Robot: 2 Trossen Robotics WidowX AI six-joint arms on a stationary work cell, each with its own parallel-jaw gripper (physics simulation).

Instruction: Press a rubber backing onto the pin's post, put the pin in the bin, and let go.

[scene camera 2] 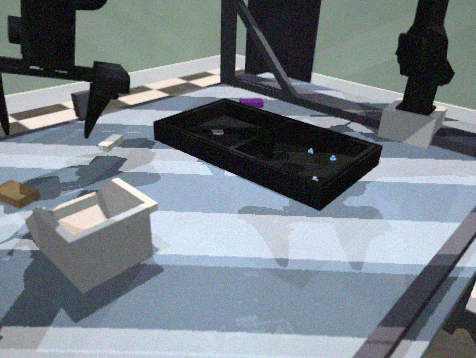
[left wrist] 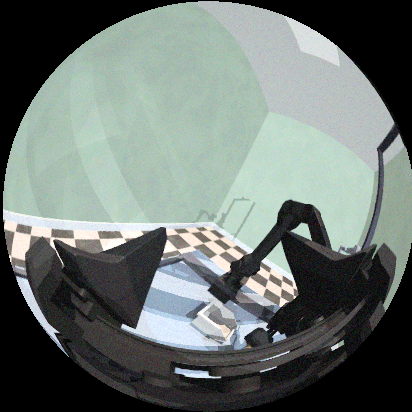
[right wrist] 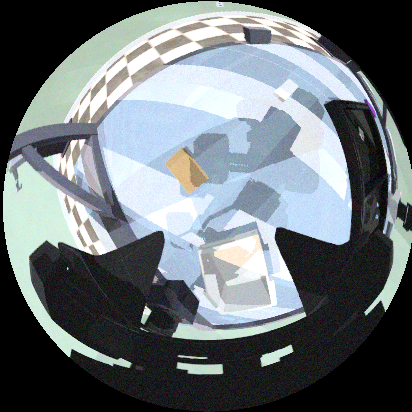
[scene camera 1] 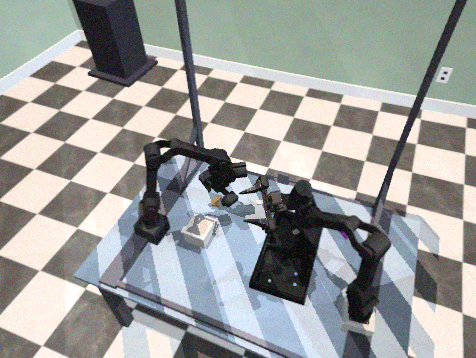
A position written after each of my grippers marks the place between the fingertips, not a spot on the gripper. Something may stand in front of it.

My left gripper (scene camera 1: 241, 206) is open, with nothing in its grasp. My right gripper (scene camera 2: 48, 136) is open and holds nothing. I also see a white bin (scene camera 2: 90, 239) and a black two-compartment tray (scene camera 2: 271, 150).
My left gripper is seen too in the left wrist view (left wrist: 227, 235). My right gripper also shows in the left wrist view (left wrist: 257, 334) and in the right wrist view (right wrist: 221, 235). The white bin also shows in the right wrist view (right wrist: 235, 276) and in scene camera 1 (scene camera 1: 198, 230).
